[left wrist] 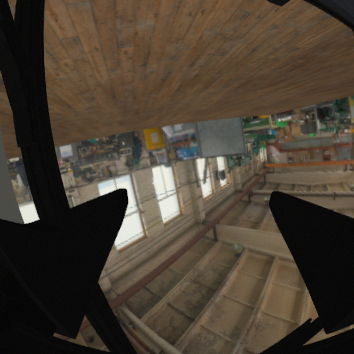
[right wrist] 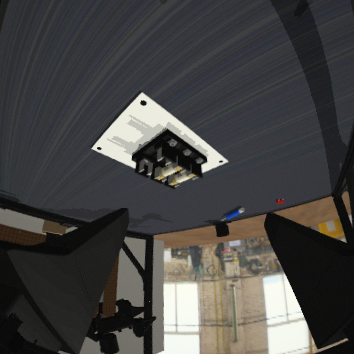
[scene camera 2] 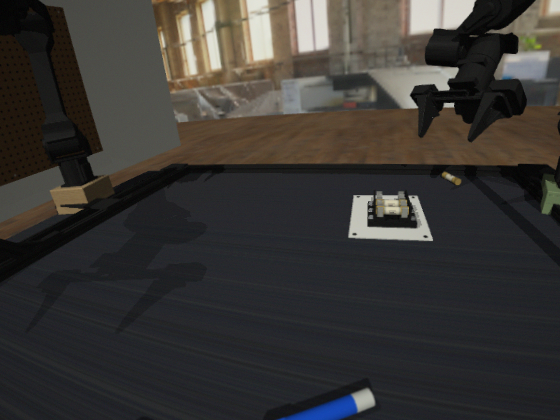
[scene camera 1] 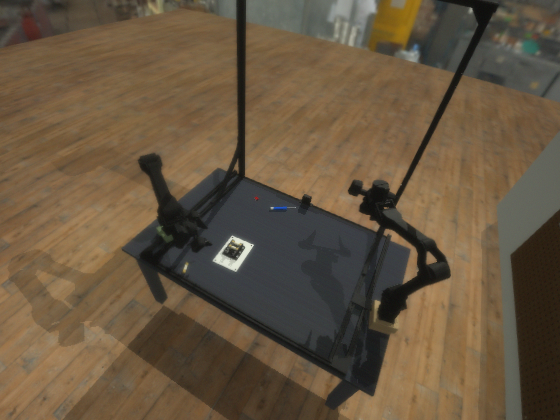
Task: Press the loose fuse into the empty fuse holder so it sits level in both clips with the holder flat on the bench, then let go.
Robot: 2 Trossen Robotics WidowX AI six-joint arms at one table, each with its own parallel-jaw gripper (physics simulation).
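Places are measured from the left arm's base along level axes (x ahead, y left, z up), in centimetres.
Pixels of known places: left gripper, fingertip midpoint: (left wrist: 200, 197) (right wrist: 150, 312) (scene camera 1: 369, 184); right gripper, fingertip midpoint: (right wrist: 198, 218) (scene camera 2: 443, 138) (scene camera 1: 209, 236); left arm's base, origin of the base link: (right wrist: 53, 233) (scene camera 2: 79, 182) (scene camera 1: 386, 314).
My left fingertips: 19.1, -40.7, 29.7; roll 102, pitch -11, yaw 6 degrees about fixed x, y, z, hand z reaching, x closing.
Note:
For each thing: its top centre in the pictures, then the offset to it from my left fingertips, as dx, dy, dz. "spot": a spot on its surface instead.
- loose fuse, middle of its top: (scene camera 2: 451, 175) (scene camera 1: 185, 266) +68.1, +44.6, -34.6
- blue screwdriver, middle of its top: (right wrist: 230, 217) (scene camera 1: 283, 207) +37.3, -7.7, -34.6
- small red item, middle of its top: (right wrist: 280, 201) (scene camera 1: 256, 197) +54.1, -9.7, -35.2
- black block, surface spot: (right wrist: 222, 229) (scene camera 1: 304, 199) spot: +27.6, -15.9, -32.9
The loose fuse (scene camera 1: 185, 267) (scene camera 2: 451, 178), a small tube with brass ends, lies on the table near the edge; it does not show in the right wrist view. The black fuse holder (scene camera 1: 234, 249) (scene camera 2: 392, 222) (right wrist: 171, 142) stands on a white plate (scene camera 1: 226, 265) (scene camera 2: 360, 233) (right wrist: 117, 131). Two fuses sit in its clips; the clip pair at the back in scene camera 2 is empty. My right gripper (scene camera 1: 206, 234) (scene camera 2: 446, 138) (right wrist: 198, 218) is open and empty, above table height near the loose fuse. My left gripper (scene camera 1: 361, 197) (left wrist: 200, 197) is open and empty, raised at the right of scene camera 1.
A blue screwdriver (scene camera 1: 279, 208) (scene camera 2: 325, 407) (right wrist: 233, 214) lies across the table from the loose fuse. A small red item (scene camera 1: 256, 198) (right wrist: 280, 201) and a black block (scene camera 1: 306, 200) (right wrist: 222, 229) are near it. Black frame posts (scene camera 1: 241, 90) rise at the table's sides.

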